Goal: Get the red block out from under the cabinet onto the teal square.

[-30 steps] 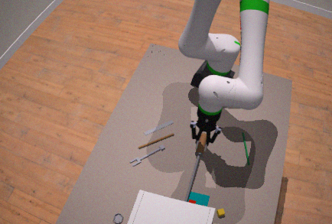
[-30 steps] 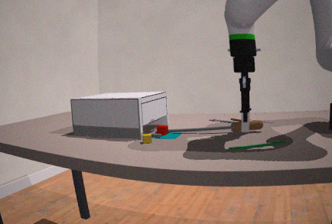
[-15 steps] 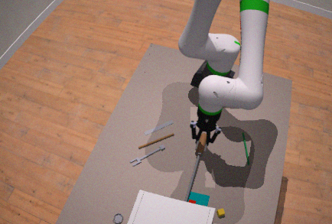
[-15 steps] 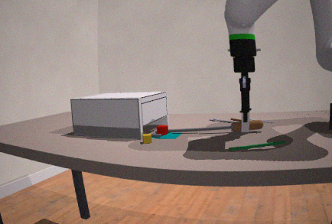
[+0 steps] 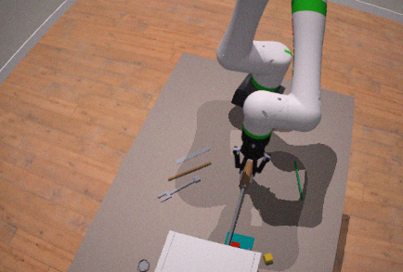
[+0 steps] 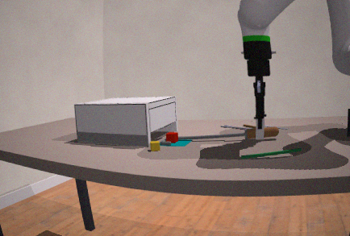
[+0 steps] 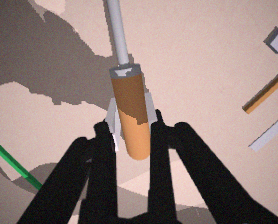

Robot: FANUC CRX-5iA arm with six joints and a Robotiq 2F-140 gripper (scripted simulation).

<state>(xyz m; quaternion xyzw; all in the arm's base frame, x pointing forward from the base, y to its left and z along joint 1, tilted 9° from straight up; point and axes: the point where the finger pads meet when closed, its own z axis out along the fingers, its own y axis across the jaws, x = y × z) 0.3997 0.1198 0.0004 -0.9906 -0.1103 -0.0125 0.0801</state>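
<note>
My hand is 120 mm short of the long-handled tool, 70 mm to the right of it and 20 mm above it. The rest, counted from my hand: grey ruler 230 mm to the right, 40 mm below; thin green stick 180 mm to the left, 90 mm behind, 30 mm below; wooden stick 200 mm to the right, 70 mm ahead, 30 mm below.
</note>
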